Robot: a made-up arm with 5 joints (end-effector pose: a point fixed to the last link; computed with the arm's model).
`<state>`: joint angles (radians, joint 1 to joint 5).
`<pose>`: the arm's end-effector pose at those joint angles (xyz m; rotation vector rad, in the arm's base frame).
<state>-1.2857 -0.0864 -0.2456 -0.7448 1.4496</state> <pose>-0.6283 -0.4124 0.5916 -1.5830 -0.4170 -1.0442</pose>
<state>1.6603 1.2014 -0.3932 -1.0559 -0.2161</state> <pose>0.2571 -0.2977 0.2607 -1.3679 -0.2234 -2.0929</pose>
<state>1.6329 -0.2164 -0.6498 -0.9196 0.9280</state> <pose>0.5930 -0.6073 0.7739 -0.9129 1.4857 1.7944</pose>
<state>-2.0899 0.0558 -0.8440 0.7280 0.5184</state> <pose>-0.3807 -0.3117 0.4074 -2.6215 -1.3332 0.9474</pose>
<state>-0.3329 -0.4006 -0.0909 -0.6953 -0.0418</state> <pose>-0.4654 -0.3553 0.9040 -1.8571 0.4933 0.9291</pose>
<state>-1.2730 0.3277 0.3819 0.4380 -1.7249</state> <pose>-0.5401 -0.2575 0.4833 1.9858 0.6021 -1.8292</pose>
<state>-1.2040 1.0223 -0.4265 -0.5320 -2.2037</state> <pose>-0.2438 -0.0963 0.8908 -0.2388 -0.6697 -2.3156</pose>
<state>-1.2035 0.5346 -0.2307 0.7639 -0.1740</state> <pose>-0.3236 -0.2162 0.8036 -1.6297 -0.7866 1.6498</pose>
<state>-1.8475 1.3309 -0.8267 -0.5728 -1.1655</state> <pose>-0.1073 -0.0197 0.7451 1.0761 -1.3465 -1.9951</pose>
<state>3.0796 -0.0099 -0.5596 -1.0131 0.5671</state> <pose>0.0967 -0.5907 0.0639 -1.4856 -1.1495 -2.4283</pose>
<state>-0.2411 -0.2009 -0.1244 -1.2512 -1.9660</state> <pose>-0.4702 -0.2535 0.9354 0.2757 -1.0688 -2.7925</pose>
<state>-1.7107 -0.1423 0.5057 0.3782 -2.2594</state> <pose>-0.3115 -0.4908 0.0338 1.8644 0.2007 -0.7633</pose>
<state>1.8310 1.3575 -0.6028 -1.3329 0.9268</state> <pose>0.1203 -0.1681 0.1298 -0.4043 -0.4077 -2.7877</pose>
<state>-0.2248 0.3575 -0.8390 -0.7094 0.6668</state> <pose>0.1126 -0.1787 1.1071 -2.1198 0.6450 1.4000</pose>
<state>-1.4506 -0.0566 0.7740 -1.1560 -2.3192</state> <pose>-0.5177 -0.2928 0.1526 -1.4622 0.2078 2.6015</pose>
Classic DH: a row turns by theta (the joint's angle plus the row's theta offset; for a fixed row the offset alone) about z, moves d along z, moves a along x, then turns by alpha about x. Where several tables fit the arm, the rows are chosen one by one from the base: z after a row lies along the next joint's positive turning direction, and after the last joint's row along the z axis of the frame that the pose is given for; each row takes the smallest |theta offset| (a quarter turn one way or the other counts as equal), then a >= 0, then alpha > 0; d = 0 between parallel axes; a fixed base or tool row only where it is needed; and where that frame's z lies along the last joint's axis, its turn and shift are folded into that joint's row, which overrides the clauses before.
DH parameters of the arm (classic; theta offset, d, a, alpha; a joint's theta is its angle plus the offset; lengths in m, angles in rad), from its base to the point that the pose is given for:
base (fixed): -0.2643 0.516 0.1251 -1.8091
joint 1: -1.0767 -0.5569 -0.0596 0.5001
joint 2: 0.9253 0.4366 0.0004 -1.7528
joint 3: -0.9774 -0.4401 -0.2171 -1.561
joint 4: -0.2341 0.0393 -0.0931 1.6928
joint 5: 0.4062 -0.0549 0.0787 2.2602
tool (fixed): 0.7228 -0.0681 0 0

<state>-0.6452 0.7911 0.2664 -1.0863 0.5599</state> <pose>-0.1398 -0.1637 1.0638 -1.7896 1.8147 0.4119</pose>
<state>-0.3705 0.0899 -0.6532 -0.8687 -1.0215</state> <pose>-0.2251 -0.2196 1.0011 1.3346 -0.9610 -2.2847</pose>
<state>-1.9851 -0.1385 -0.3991 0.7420 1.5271</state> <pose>-0.3142 -0.5693 0.3720 -1.1691 -1.6344 0.2593</pose>
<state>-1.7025 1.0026 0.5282 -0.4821 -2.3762</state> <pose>-0.4823 -0.0690 0.4837 0.9979 -0.5714 -2.8267</pose>
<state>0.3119 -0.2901 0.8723 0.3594 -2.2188</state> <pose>-0.4312 -0.1011 1.0836 -1.1993 -0.9016 2.3398</pose>
